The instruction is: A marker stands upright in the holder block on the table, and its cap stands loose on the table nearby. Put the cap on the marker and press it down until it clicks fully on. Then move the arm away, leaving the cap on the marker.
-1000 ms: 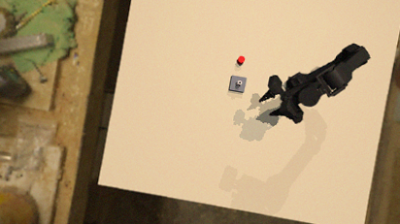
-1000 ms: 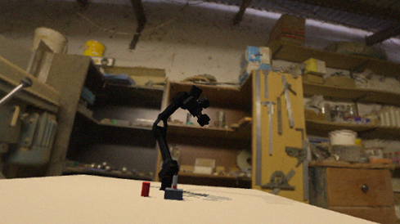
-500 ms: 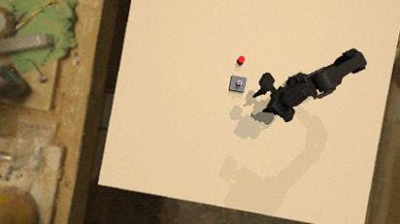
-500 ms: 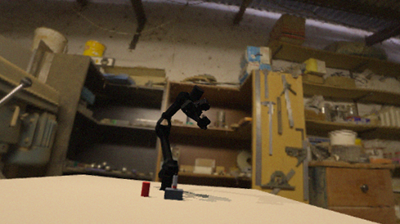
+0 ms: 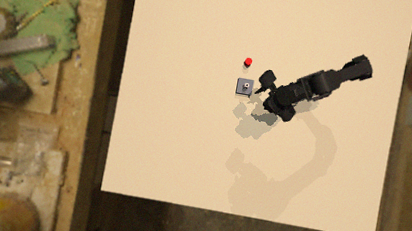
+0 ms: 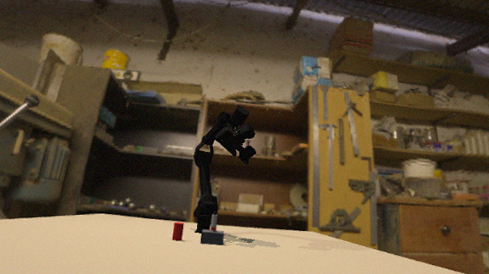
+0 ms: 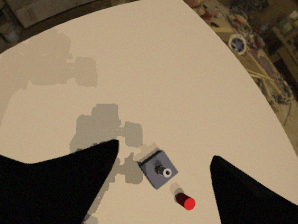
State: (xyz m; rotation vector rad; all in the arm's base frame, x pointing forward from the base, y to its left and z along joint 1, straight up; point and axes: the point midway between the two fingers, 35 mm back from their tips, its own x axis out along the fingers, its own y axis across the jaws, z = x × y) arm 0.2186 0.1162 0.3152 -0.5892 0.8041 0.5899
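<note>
My gripper tip is now 4 cm short of the red cap, 19 cm to the left of it and 26 cm above it. The rest, counted from my gripper tip: grey holder block 3 cm ahead, 8 cm to the right, 27 cm below.
</note>
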